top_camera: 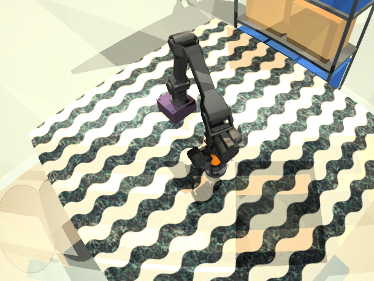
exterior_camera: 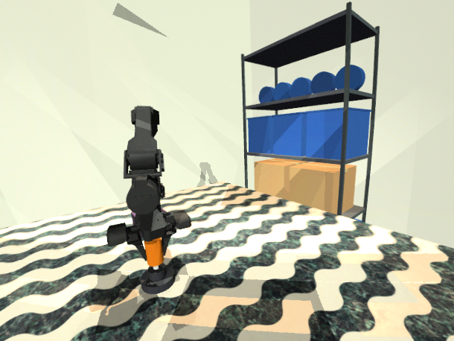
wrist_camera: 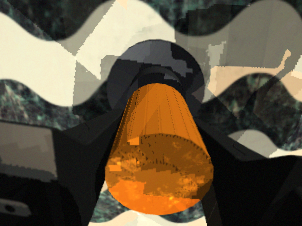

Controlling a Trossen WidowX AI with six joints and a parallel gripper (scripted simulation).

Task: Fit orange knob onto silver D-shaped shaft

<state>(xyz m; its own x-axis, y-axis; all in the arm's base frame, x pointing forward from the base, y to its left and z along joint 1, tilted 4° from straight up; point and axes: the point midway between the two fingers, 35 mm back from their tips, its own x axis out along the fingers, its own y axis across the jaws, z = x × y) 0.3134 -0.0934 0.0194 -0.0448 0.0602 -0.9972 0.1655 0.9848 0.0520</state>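
Right now my gripper tip is 30 mm below the orange knob. Round my gripper tip: round grey pedestal 40 mm below.
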